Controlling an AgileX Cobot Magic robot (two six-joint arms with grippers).
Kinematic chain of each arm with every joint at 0, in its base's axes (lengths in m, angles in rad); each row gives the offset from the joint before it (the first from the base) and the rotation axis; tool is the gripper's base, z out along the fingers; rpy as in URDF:
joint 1: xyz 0 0 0.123 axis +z
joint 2: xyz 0 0 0 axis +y
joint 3: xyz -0.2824 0 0.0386 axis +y
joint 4: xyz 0.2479 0 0.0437 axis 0.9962 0 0.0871
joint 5: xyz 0 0 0 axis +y
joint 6: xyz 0.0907 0 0.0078 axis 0.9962 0 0.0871
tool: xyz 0 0 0 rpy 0 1.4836 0
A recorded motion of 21 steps. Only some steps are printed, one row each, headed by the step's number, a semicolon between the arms.
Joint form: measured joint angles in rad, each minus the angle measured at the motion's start. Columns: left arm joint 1, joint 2, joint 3, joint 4, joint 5, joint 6; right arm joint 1, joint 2, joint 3, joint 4, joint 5, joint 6.
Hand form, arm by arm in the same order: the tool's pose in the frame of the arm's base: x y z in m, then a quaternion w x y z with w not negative. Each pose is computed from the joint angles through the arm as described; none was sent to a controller.
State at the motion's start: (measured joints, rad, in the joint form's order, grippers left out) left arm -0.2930 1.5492 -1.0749 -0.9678 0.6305 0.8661; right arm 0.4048 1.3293 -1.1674 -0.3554 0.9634 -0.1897
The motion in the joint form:
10: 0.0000 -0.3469 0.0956 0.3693 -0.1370 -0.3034; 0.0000 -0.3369 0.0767 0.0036 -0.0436 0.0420
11: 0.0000 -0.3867 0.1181 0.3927 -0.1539 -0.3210; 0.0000 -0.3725 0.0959 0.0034 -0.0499 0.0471
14: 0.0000 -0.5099 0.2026 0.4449 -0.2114 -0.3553; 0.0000 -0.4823 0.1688 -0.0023 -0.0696 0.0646
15: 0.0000 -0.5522 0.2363 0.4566 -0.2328 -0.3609; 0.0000 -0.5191 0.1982 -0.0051 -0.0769 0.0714
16: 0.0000 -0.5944 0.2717 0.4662 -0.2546 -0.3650; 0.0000 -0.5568 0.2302 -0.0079 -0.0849 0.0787
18: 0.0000 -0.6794 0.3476 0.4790 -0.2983 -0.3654; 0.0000 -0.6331 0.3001 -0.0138 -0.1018 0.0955
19: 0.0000 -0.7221 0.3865 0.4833 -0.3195 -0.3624; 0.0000 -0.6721 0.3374 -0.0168 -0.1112 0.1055
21: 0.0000 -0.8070 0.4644 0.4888 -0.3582 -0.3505; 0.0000 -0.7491 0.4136 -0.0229 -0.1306 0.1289
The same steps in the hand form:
10: 0.2421 -0.0985 0.3419 0.46202 0.20045 0.84458 -0.18175; 0.1817 0.0507 0.3917 0.41842 -0.28422 0.85458 -0.11761
11: 0.2337 -0.0943 0.3452 0.47521 0.19704 0.83954 -0.17469; 0.1735 0.0473 0.3926 0.42885 -0.27999 0.85109 -0.11550
14: 0.2073 -0.0819 0.3492 0.51331 0.18750 0.82278 -0.15614; 0.1490 0.0368 0.3896 0.45497 -0.26845 0.84175 -0.11131
15: 0.1982 -0.0779 0.3484 0.52540 0.18457 0.81682 -0.15066; 0.1412 0.0334 0.3865 0.46184 -0.26498 0.83926 -0.11019
16: 0.1893 -0.0739 0.3468 0.53689 0.18156 0.81091 -0.14561; 0.1335 0.0301 0.3824 0.46826 -0.26157 0.83693 -0.10892
18: 0.1715 -0.0664 0.3407 0.55825 0.17677 0.79914 -0.13594; 0.1189 0.0238 0.3717 0.47937 -0.25463 0.83314 -0.10604
19: 0.1628 -0.0627 0.3368 0.56841 0.17511 0.79313 -0.13110; 0.1118 0.0208 0.3654 0.48473 -0.25078 0.83144 -0.10415
21: 0.1461 -0.0559 0.3274 0.58707 0.17377 0.78131 -0.12126; 0.0988 0.0152 0.3512 0.49468 -0.24215 0.82870 -0.09950

